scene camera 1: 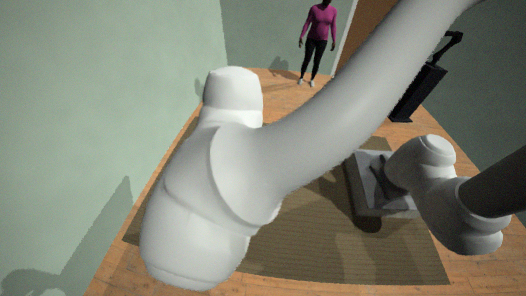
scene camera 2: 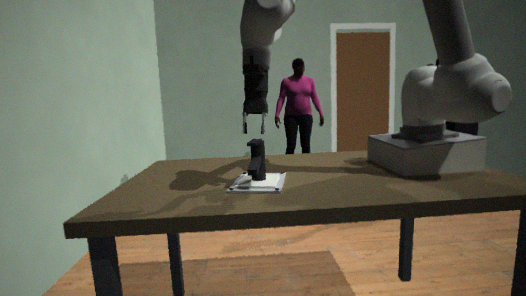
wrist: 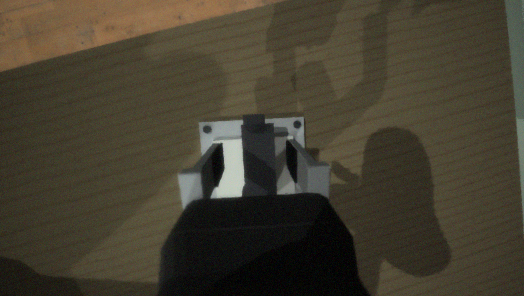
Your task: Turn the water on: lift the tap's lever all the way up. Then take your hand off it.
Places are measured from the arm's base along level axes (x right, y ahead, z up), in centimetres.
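Where they show: gripper, fingertip midpoint: (scene camera 2: 253,133) (wrist: 255,154); arm's base, origin of the base link: (scene camera 1: 393,179) (scene camera 2: 423,137).
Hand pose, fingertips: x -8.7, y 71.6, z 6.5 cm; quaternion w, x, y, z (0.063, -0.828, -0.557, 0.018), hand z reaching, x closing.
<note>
Each offset is from my fingertips to the top centre of the thing. "pt": to the spot under its first point. Level surfaces: height alone.
The dark tap @(pt dy -0.7, dx +0.0, dz -10.1 cm) (scene camera 2: 257,165) stands upright on a pale plate @(dy -2.9, dx +8.5, dz -17.0 cm) (scene camera 2: 255,190) (wrist: 207,137). Its dark lever @(dy -0.8, dx +3.2, dz -2.6 cm) (scene camera 2: 256,142) (wrist: 258,150) lies across the top of the column; its exact tilt is hard to tell. In the wrist view the lever runs up the picture between my fingers, and the end of the spout @(dy -0.3, dx +2.0, dz -8.3 cm) (wrist: 253,119) shows past it. My gripper (scene camera 2: 254,131) (wrist: 255,154) is open and empty, pointing down, a short way above the lever and apart from it. In scene camera 1 my arm hides tap and gripper.
The tap's plate is on a brown table @(dz -18.2 cm) (scene camera 1: 320,245) (scene camera 2: 325,192) (wrist: 100,125). The robot's grey base block (scene camera 1: 370,212) (scene camera 2: 400,155) is at the right of the table. A person in pink (scene camera 1: 321,22) (scene camera 2: 299,95) stands beyond it. A black pedestal (scene camera 1: 420,95) stands on the floor.
</note>
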